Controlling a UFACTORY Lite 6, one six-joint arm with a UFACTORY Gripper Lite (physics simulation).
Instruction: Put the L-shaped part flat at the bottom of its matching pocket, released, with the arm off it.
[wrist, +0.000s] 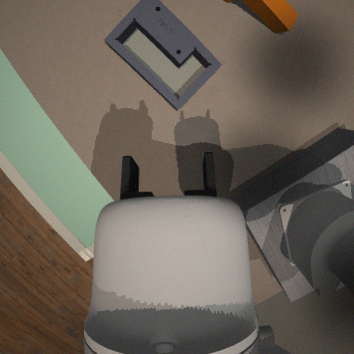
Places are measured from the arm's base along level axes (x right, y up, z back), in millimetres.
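Where they show: hand, tool point: (168, 176); arm's base, link origin: (318, 222).
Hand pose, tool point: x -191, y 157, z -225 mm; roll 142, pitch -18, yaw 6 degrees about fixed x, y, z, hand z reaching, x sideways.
Things, the pixels of their top centre, and the offset from my tool point. "spot": a spot on its surface instead. Level surfaces: height alone.
- orange L-shaped part, surface spot: (270, 15) spot: dx +211, dy -201, dz -111 mm
- grey-blue block, top centre: (163, 50) dx +44, dy -197, dz -111 mm
- L-shaped pocket, surface spot: (167, 65) spot: dx +45, dy -229, dz -96 mm
- brown table, surface height: dy -234 mm
The orange L-shaped part (270, 15) shows at the top edge, right of centre, cut off by the frame, and it lies on the table outside the pocket. The grey-blue block (155, 34) with the L-shaped pocket (167, 65) lies at the upper middle; its light floor shows. My gripper (169, 175) is open, its two black fingers wide apart with nothing between them. In the picture it is below the pocket block and well away from the orange part.
A green strip (42, 145) with a pale edge runs down the left side, with wooden floor (40, 280) beyond it. The arm's metal base plate (270, 235) and a dark bar (300, 165) are at the right. Shadows of the arm fall on the brown table (65, 65).
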